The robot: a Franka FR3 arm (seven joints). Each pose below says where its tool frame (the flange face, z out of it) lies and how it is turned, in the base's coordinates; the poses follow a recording.
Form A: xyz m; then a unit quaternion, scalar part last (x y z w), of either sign.
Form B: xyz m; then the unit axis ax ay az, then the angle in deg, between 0 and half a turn. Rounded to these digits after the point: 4 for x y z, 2 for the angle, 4 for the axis.
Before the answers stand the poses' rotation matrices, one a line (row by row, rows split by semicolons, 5 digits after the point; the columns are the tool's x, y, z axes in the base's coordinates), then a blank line. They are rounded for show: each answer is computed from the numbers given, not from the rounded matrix.
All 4 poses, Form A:
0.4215, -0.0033, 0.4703, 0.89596, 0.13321, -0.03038, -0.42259
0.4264, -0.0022, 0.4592, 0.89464, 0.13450, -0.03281, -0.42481
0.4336, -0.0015, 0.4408, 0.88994, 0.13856, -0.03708, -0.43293
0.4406, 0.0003, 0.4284, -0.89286, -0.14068, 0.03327, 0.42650
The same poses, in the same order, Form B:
0.96266 0.21303 -0.16703; 0.26438 -0.60734 0.74916; 0.05815 -0.76535 -0.64099
0.96167 0.21278 -0.17298; 0.26853 -0.60290 0.75127; 0.05557 -0.76892 -0.63692
0.95885 0.21452 -0.18597; 0.27873 -0.58674 0.76029; 0.05398 -0.78084 -0.62239
0.95820 0.22284 -0.17941; 0.27959 -0.59661 0.75225; 0.06059 -0.77097 -0.63398

0.4215, -0.0033, 0.4703, -0.9886, -0.1470, 0.0335, 130.00
0.4264, -0.0022, 0.4592, -0.9882, -0.1486, 0.0362, 129.72
0.4336, -0.0015, 0.4408, -0.9873, -0.1537, 0.0411, 128.69
0.4406, 0.0003, 0.4284, -0.9871, -0.1555, 0.0368, 129.51

